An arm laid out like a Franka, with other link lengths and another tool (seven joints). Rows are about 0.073 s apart.
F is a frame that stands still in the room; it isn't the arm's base.
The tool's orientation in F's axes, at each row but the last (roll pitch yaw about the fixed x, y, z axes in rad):
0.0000, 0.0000, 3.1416
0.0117, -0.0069, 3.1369
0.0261, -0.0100, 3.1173
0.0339, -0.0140, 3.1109
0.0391, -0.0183, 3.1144
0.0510, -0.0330, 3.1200
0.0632, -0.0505, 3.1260
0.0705, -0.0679, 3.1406
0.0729, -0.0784, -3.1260
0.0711, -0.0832, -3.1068
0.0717, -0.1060, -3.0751
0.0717, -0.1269, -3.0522
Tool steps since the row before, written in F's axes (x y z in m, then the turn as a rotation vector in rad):
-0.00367, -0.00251, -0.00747, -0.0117, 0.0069, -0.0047
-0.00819, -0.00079, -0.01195, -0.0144, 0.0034, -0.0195
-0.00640, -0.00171, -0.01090, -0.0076, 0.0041, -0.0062
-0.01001, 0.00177, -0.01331, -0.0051, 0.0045, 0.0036
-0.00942, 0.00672, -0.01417, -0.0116, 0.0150, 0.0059
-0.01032, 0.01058, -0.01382, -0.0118, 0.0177, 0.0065
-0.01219, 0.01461, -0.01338, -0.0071, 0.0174, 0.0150
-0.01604, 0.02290, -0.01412, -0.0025, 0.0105, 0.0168
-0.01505, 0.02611, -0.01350, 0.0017, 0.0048, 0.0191
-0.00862, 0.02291, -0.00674, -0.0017, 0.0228, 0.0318
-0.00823, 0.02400, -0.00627, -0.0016, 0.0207, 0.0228
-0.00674, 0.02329, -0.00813, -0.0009, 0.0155, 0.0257
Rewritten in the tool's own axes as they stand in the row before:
0.00367, 0.00251, -0.00747, 0.0117, -0.0069, -0.0047
0.00810, 0.00069, -0.01202, 0.0143, -0.0036, -0.0196
0.00625, 0.00158, -0.01101, 0.0076, -0.0041, -0.0062
0.00987, -0.00192, -0.01339, 0.0053, -0.0042, 0.0037
0.00934, -0.00702, -0.01408, 0.0121, -0.0144, 0.0062
0.01008, -0.01106, -0.01361, 0.0124, -0.0171, 0.0070
0.01173, -0.01527, -0.01305, 0.0081, -0.0163, 0.0157
0.01507, -0.02390, -0.01353, 0.0036, -0.0093, 0.0173
0.01354, -0.02734, -0.01265, -0.0003, -0.0034, 0.0195
0.00723, -0.02366, -0.00570, 0.0035, -0.0205, 0.0332
0.00592, -0.02493, -0.00516, 0.0026, -0.0191, 0.0241
0.00357, -0.02436, -0.00692, 0.0028, -0.0136, 0.0266

